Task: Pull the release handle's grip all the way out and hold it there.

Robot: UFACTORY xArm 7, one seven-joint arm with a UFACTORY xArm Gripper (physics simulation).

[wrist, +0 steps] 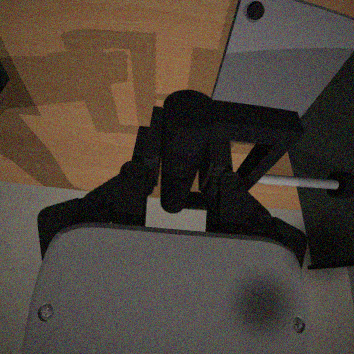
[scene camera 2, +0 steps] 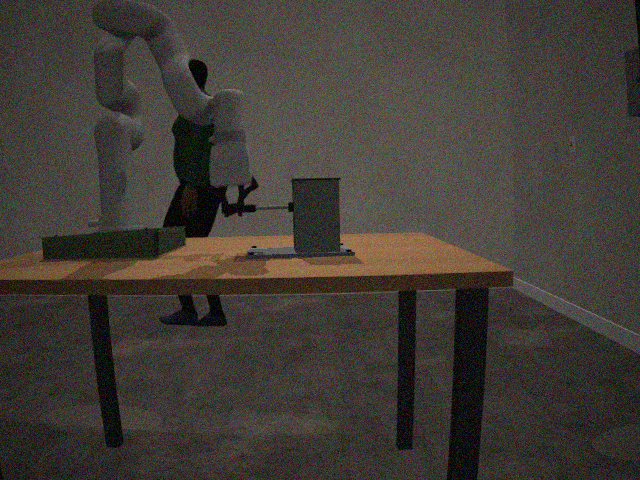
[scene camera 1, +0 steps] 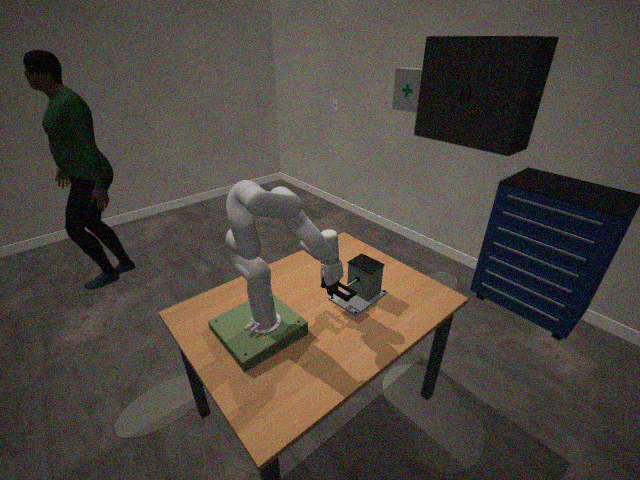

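Note:
The release handle's black grip (wrist: 184, 150) is an upright bar in the wrist view, joined to a black frame (wrist: 260, 121) (scene camera 1: 353, 295) (scene camera 2: 250, 208). A thin pale rod (wrist: 300, 182) (scene camera 2: 273, 207) runs level from the frame into a black collar on the grey-green box (scene camera 1: 366, 281) (scene camera 2: 316, 217) (wrist: 330, 225). A clear length of rod shows between frame and box. My gripper (wrist: 183, 126) (scene camera 2: 235, 208) points down and is shut on the grip, one finger on each side. The grip's far side is hidden, and its contact with the fingers is too dark to see exactly.
The box stands on a grey base plate (scene camera 1: 355, 305) (scene camera 2: 273, 252) (wrist: 280, 70) on the wooden table (scene camera 1: 289, 408) (scene camera 2: 413, 263). My arm's green base block (scene camera 1: 232, 330) (scene camera 2: 103, 245) is at the other side. A person in green (scene camera 1: 72, 129) (scene camera 2: 191, 155) is beyond the table. A blue drawer cabinet (scene camera 1: 547, 258) stands right.

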